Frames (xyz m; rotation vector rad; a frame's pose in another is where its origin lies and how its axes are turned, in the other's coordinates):
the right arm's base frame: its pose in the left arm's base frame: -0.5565 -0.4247 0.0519 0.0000 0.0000 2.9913
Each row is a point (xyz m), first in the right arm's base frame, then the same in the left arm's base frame.
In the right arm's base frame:
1: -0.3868 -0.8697 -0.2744
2: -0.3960 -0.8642 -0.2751
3: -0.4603 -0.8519 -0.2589
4: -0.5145 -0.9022 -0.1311
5: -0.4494 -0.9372 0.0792
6: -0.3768 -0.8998 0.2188
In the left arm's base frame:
1: -0.0438 0.3773 -0.2225
2: -0.0356 0.3705 -0.2232
3: 0.0262 0.3487 -0.2070
4: 0.0873 0.3903 -0.0792
5: 0.0282 0.4346 0.1311
6: -0.0492 0.4085 0.2707

